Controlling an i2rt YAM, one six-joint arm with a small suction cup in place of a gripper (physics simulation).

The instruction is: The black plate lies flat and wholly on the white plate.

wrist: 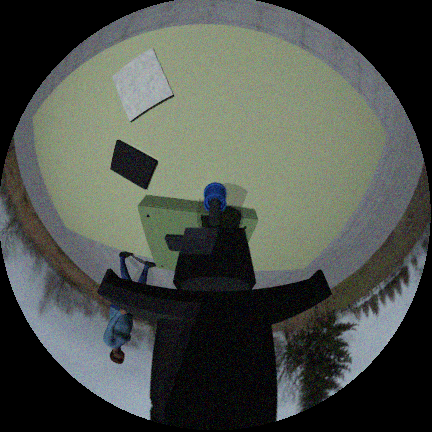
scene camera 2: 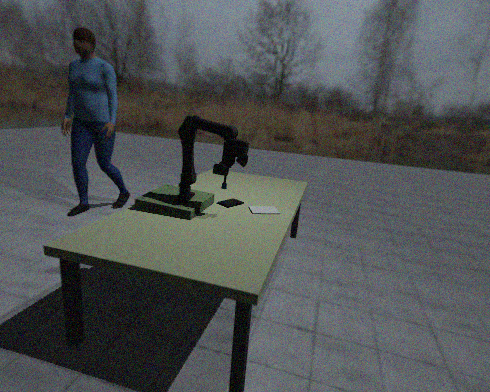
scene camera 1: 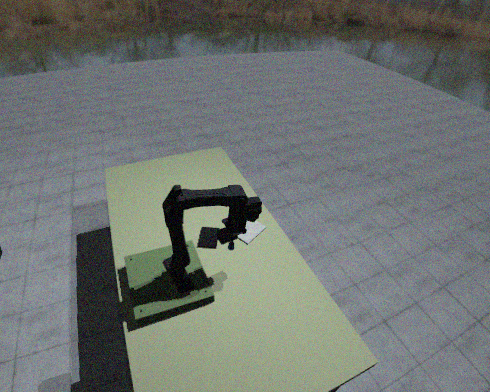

My suction cup (wrist: 214,188) holds nothing. The cup is 29 cm from the middle of a black plate (wrist: 136,166). A white plate (wrist: 141,83) rests on the table.
